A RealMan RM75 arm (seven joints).
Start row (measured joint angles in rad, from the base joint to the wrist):
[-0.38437, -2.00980, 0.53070, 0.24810, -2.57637, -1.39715, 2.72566]
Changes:
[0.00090, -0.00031, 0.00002, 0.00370, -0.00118, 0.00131, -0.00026]
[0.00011, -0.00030, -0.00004, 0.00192, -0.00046, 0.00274, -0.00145]
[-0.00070, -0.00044, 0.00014, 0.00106, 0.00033, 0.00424, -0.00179]
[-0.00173, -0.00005, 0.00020, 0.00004, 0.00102, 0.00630, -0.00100]
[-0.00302, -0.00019, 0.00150, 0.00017, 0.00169, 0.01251, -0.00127]
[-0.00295, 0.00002, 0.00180, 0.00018, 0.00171, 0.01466, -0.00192]
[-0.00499, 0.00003, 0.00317, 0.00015, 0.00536, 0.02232, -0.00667]
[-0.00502, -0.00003, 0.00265, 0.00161, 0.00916, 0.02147, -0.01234]
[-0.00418, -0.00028, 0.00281, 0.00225, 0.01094, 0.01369, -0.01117]
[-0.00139, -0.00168, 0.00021, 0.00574, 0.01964, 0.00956, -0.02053]
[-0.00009, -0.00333, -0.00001, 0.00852, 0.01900, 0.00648, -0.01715]
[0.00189, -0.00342, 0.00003, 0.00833, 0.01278, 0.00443, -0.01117]
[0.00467, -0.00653, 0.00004, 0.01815, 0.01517, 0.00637, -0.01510]
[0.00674, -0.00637, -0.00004, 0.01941, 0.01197, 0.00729, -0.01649]
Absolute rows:
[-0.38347, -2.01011, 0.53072, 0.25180, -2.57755, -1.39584, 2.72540]
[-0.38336, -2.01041, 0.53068, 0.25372, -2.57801, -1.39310, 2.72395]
[-0.38406, -2.01085, 0.53082, 0.25478, -2.57768, -1.38886, 2.72216]
[-0.38579, -2.01090, 0.53102, 0.25482, -2.57666, -1.38256, 2.72116]
[-0.38881, -2.01109, 0.53252, 0.25499, -2.57497, -1.37005, 2.71989]
[-0.39176, -2.01107, 0.53432, 0.25517, -2.57326, -1.35539, 2.71797]
[-0.39675, -2.01104, 0.53749, 0.25532, -2.56790, -1.33307, 2.71130]
[-0.40177, -2.01107, 0.54014, 0.25693, -2.55874, -1.31160, 2.69896]
[-0.40595, -2.01135, 0.54295, 0.25918, -2.54780, -1.29791, 2.68779]
[-0.40734, -2.01303, 0.54316, 0.26492, -2.52816, -1.28835, 2.66726]
[-0.40743, -2.01636, 0.54315, 0.27344, -2.50916, -1.28187, 2.65011]
[-0.40554, -2.01978, 0.54318, 0.28177, -2.49638, -1.27744, 2.63894]
[-0.40087, -2.02631, 0.54322, 0.29992, -2.48121, -1.27107, 2.62384]
[-0.39413, -2.03268, 0.54318, 0.31933, -2.46924, -1.26378, 2.60735]

